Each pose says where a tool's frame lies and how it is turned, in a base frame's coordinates. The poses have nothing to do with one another.
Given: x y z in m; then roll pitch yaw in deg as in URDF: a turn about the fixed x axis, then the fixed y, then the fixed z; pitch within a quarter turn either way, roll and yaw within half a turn.
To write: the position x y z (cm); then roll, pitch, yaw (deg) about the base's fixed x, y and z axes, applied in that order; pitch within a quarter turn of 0, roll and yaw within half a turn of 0. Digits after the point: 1 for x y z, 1 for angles.
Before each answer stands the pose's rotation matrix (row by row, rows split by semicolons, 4 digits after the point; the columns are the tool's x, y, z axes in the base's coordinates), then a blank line. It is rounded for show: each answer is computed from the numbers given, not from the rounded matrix.
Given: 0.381, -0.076, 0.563, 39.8, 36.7, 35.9
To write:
0.6495 -0.1406 0.7473; 0.4701 0.8467 -0.2493; -0.5976 0.5132 0.6160

38.1, -7.6, 56.3, 39.8, 36.7, 35.9
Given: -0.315, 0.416, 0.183, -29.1, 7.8, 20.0
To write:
0.9310 -0.3609 -0.0549; 0.3389 0.7985 0.4976; -0.1357 -0.4818 0.8657

-31.5, 41.6, 18.3, -29.1, 7.8, 20.0
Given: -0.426, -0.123, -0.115, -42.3, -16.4, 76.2
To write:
0.2288 -0.6730 -0.7034; 0.9316 0.3610 -0.0423; 0.2823 -0.6456 0.7095

-42.6, -12.3, -11.5, -42.3, -16.4, 76.2
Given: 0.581, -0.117, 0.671, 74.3, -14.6, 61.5
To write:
0.4618 -0.3536 0.8135; 0.8504 -0.0841 -0.5193; 0.2521 0.9316 0.2619

58.1, -11.7, 67.1, 74.3, -14.6, 61.5
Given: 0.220, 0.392, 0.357, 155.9, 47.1, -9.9
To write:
0.6706 0.1377 -0.7289; -0.1170 -0.9507 -0.2873; -0.7325 0.2780 -0.6214

22.0, 39.2, 35.7, 155.9, 47.1, -9.9
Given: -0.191, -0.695, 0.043, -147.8, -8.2, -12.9
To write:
0.9648 -0.1148 0.2366; -0.2210 -0.8418 0.4925; 0.1426 -0.5274 -0.8375

-19.1, -69.5, 4.3, -147.8, -8.2, -12.9
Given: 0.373, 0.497, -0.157, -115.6, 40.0, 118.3
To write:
-0.3632 0.6553 -0.6624; 0.6745 -0.3056 -0.6721; -0.6428 -0.6908 -0.3310

37.3, 49.7, -15.7, -115.6, 40.0, 118.3
